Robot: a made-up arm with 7 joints. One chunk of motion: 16 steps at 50 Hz.
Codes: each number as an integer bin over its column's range. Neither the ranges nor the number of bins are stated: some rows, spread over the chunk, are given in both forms.
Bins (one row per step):
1: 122 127 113 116 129 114
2: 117 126 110 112 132 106
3: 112 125 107 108 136 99
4: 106 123 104 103 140 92
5: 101 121 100 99 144 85
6: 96 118 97 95 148 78
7: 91 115 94 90 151 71
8: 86 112 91 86 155 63
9: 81 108 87 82 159 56
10: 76 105 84 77 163 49
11: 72 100 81 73 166 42
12: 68 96 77 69 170 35
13: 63 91 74 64 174 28
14: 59 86 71 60 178 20
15: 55 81 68 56 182 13
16: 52 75 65 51 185 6
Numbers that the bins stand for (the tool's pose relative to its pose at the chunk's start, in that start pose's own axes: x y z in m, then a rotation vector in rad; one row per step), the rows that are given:
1: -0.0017 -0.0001 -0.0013 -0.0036 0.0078 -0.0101
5: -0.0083 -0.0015 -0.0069 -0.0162 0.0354 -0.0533
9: -0.0146 -0.0046 -0.0125 -0.0289 0.0631 -0.0965
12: -0.0187 -0.0074 -0.0168 -0.0386 0.0833 -0.1278
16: -0.0237 -0.0124 -0.0220 -0.0520 0.1110 -0.1711
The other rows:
2: -0.0033 -0.0004 -0.0025 -0.0065 0.0133 -0.0220
3: -0.0049 -0.0006 -0.0038 -0.0095 0.0207 -0.0325
4: -0.0067 -0.0011 -0.0051 -0.0133 0.0280 -0.0429
6: -0.0099 -0.0022 -0.0082 -0.0192 0.0428 -0.0638
7: -0.0115 -0.0029 -0.0095 -0.0229 0.0483 -0.0742
8: -0.0130 -0.0036 -0.0107 -0.0259 0.0557 -0.0861
10: -0.0162 -0.0053 -0.0138 -0.0326 0.0704 -0.1070
11: -0.0174 -0.0065 -0.0151 -0.0356 0.0760 -0.1174
13: -0.0202 -0.0086 -0.0181 -0.0423 0.0907 -0.1383
14: -0.0215 -0.0098 -0.0194 -0.0453 0.0981 -0.1502
15: -0.0227 -0.0109 -0.0207 -0.0483 0.1055 -0.1606

